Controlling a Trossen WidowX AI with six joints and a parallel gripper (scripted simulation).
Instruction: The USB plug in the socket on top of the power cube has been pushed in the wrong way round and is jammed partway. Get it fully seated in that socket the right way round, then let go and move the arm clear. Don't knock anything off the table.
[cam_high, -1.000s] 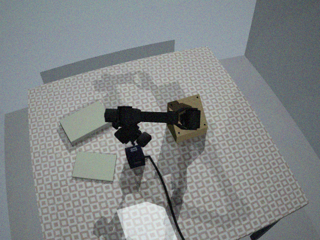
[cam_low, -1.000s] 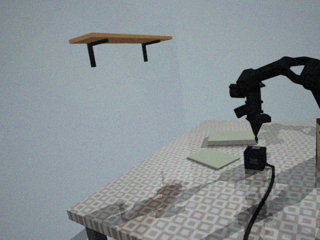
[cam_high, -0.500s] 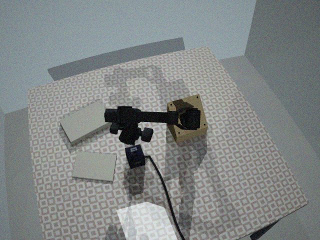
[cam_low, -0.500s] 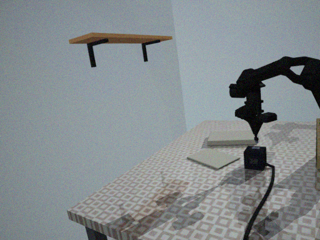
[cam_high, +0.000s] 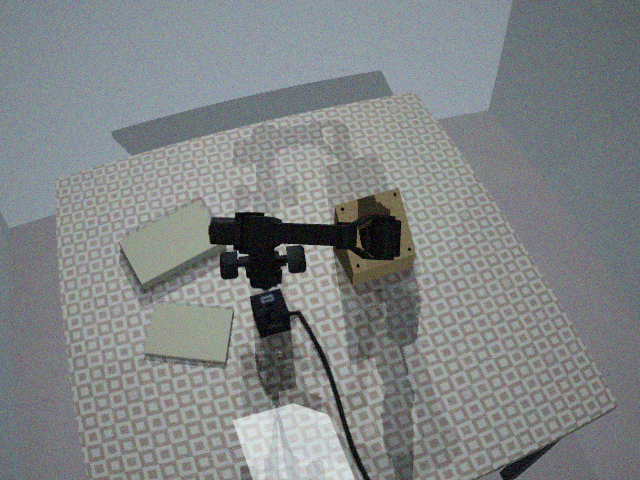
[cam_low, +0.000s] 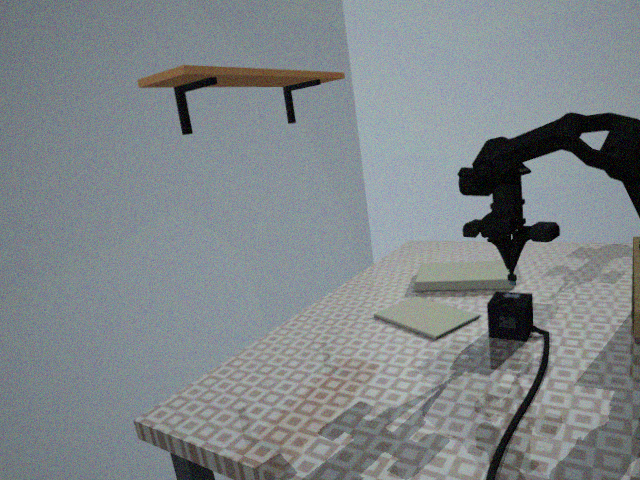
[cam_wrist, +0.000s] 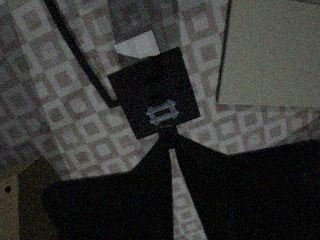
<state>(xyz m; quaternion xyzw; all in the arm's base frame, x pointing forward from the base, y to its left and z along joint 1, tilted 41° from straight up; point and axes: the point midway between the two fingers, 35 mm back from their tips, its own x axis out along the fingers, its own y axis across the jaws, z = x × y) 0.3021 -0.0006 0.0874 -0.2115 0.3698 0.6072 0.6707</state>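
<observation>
Now: the USB plug 20 mm below my gripper tip. Round my gripper tip: USB socket 70 mm below; then pale sheet 210 mm ahead, 10 mm to the right, 130 mm below.
</observation>
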